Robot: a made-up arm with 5 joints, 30 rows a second.
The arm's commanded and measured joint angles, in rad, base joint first. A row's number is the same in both.
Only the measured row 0 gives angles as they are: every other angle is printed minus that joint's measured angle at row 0.
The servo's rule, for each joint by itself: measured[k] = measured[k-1] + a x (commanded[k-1-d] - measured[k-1]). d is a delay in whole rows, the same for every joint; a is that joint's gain. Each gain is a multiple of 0.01, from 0.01 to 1. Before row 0 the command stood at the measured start. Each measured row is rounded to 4 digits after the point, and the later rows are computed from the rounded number. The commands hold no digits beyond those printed.
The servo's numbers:
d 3
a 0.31 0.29 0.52 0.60 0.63
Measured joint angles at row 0:
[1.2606, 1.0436, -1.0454, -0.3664, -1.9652]
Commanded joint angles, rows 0 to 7:
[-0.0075, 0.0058, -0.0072, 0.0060, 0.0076]
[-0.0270, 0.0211, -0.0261, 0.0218, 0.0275]
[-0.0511, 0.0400, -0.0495, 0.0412, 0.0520]
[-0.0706, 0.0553, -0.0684, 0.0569, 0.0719]
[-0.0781, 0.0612, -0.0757, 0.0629, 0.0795]
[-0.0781, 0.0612, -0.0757, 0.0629, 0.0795]
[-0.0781, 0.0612, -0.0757, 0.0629, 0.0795]
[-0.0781, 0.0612, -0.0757, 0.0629, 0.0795]
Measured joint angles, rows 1 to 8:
[0.0000, 0.0000, 0.0000, 0.0000, 0.0000]
[0.0000, 0.0000, 0.0000, 0.0000, 0.0000]
[0.0000, 0.0000, 0.0000, 0.0000, 0.0000]
[-0.0023, 0.0017, -0.0037, 0.0036, 0.0048]
[-0.0100, 0.0073, -0.0153, 0.0145, 0.0191]
[-0.0227, 0.0168, -0.0331, 0.0305, 0.0398]
[-0.0375, 0.0280, -0.0515, 0.0463, 0.0600]
[-0.0501, 0.0376, -0.0641, 0.0563, 0.0723]

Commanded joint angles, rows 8 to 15:
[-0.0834, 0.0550, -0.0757, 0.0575, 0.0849]
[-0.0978, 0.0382, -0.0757, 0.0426, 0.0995]
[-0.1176, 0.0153, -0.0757, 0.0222, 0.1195]
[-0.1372, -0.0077, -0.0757, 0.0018, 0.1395]
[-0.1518, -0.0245, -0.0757, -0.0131, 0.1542]
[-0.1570, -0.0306, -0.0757, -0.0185, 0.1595]
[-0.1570, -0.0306, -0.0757, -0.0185, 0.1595]
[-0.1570, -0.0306, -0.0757, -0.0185, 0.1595]
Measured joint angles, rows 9 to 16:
[-0.0588, 0.0444, -0.0701, 0.0603, 0.0768]
[-0.0648, 0.0493, -0.0730, 0.0619, 0.0785]
[-0.0689, 0.0528, -0.0744, 0.0625, 0.0791]
[-0.0734, 0.0534, -0.0751, 0.0595, 0.0828]
[-0.0810, 0.0490, -0.0754, 0.0494, 0.0933]
[-0.0923, 0.0392, -0.0756, 0.0331, 0.1098]
[-0.1062, 0.0256, -0.0757, 0.0143, 0.1285]
[-0.1203, 0.0111, -0.0757, -0.0021, 0.1447]

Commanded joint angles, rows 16 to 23:
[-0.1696, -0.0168, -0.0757, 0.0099, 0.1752]
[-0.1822, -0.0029, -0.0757, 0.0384, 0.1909]
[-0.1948, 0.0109, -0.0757, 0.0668, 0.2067]
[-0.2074, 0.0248, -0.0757, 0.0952, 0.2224]
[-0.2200, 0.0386, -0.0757, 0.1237, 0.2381]
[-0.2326, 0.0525, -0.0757, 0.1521, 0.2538]
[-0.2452, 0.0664, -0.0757, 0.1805, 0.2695]
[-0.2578, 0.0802, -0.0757, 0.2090, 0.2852]
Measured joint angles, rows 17 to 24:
[-0.1317, -0.0010, -0.0757, -0.0119, 0.1540]
[-0.1395, -0.0096, -0.0757, -0.0159, 0.1575]
[-0.1449, -0.0157, -0.0757, -0.0175, 0.1588]
[-0.1526, -0.0160, -0.0757, -0.0011, 0.1691]
[-0.1618, -0.0122, -0.0757, 0.0226, 0.1828]
[-0.1720, -0.0055, -0.0757, 0.0491, 0.1979]
[-0.1830, 0.0033, -0.0757, 0.0768, 0.2133]
[-0.1945, 0.0135, -0.0757, 0.1049, 0.2289]

